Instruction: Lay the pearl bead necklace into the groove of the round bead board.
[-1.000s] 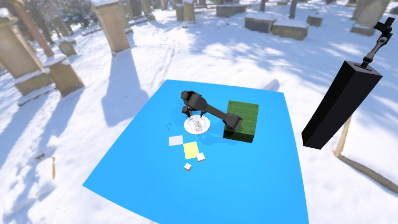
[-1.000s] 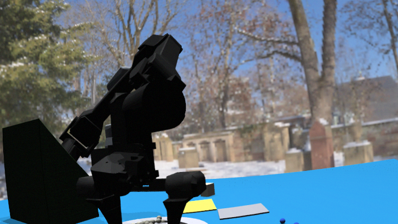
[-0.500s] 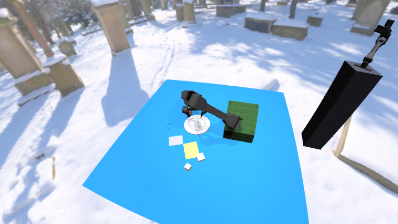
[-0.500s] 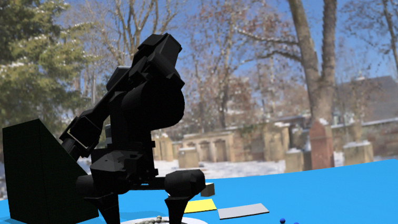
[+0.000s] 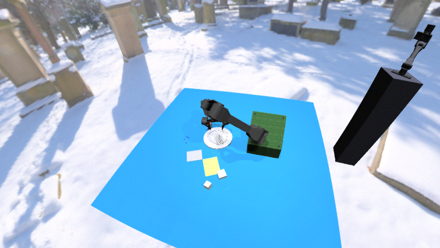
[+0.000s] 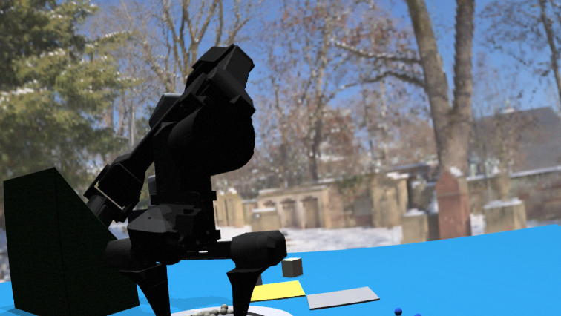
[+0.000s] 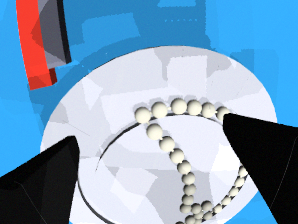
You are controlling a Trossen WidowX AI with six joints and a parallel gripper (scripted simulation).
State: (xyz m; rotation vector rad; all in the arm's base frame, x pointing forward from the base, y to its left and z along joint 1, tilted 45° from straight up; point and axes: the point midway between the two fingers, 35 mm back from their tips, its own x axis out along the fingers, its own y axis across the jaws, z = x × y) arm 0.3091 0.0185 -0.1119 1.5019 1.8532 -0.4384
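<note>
Now: gripper tip 50 mm to the right of the round white bead board, 30 mm past it and 20 mm above it. Round my gripper tip: red object: 80 mm ahead, 60 mm to the right, 20 mm below; grey tile: 240 mm to the left, 60 mm ahead, 30 mm below; white strip: 230 mm to the right, 110 mm ahead, 30 mm below.
</note>
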